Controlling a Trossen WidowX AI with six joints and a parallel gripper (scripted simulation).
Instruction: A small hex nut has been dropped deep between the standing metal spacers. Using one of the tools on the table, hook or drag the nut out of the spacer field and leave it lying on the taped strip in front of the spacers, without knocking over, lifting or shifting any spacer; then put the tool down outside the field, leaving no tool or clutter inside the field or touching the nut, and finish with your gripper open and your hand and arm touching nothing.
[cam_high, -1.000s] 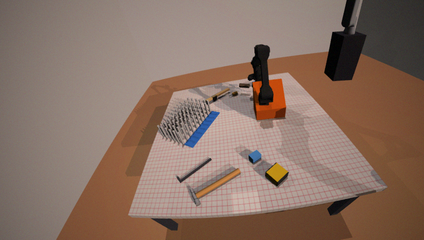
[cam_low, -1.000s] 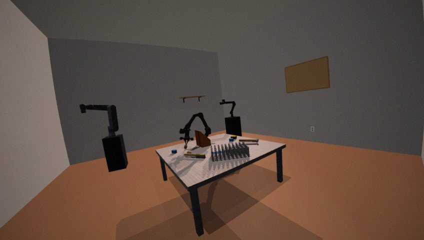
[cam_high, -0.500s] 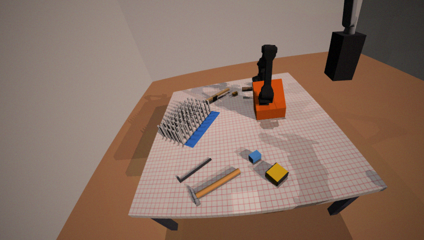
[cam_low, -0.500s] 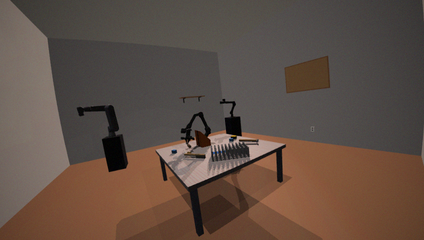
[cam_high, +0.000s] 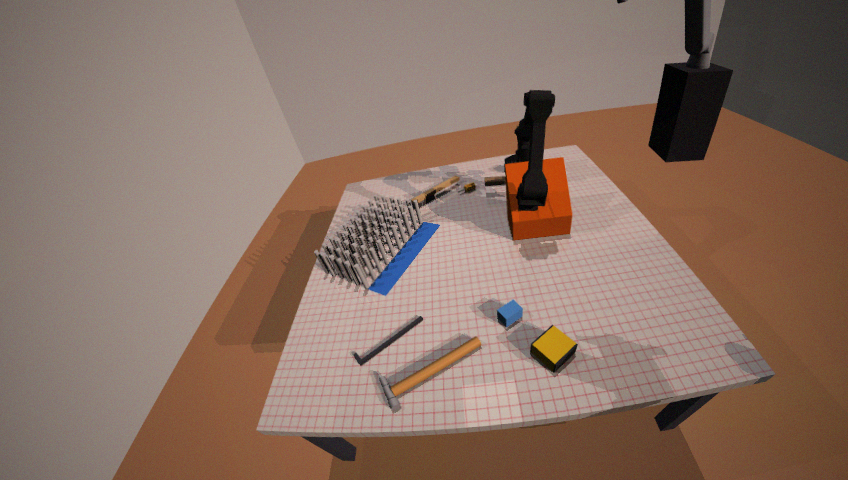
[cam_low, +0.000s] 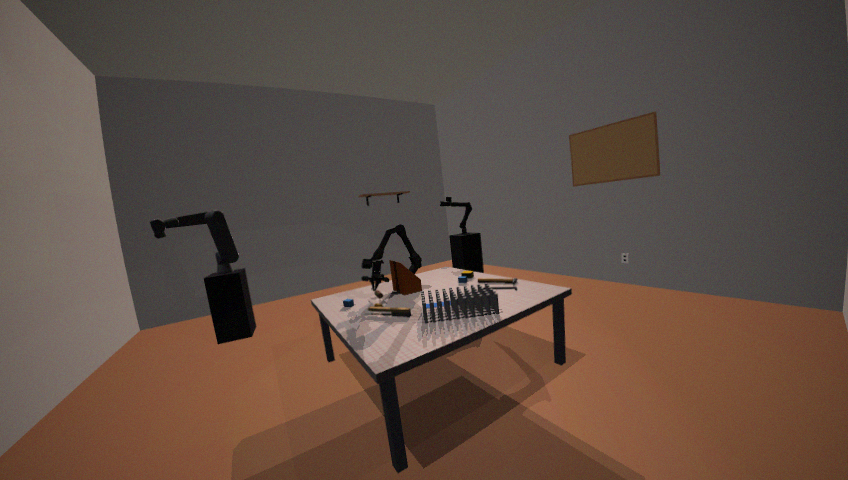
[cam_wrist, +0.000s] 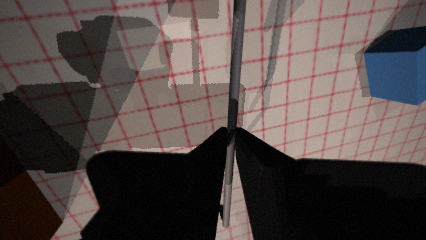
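Now: the yellow piece 25 cm ahead of my gripper tip, 4 cm to the right of it and 4 cm below it. Round my gripper tip: yellow block (1 cm ahead, 77 cm to the left, 3 cm below); then blue taped strip (47 cm ahead, 37 cm to the left, 5 cm below); then thin wire tool (2 cm ahead).
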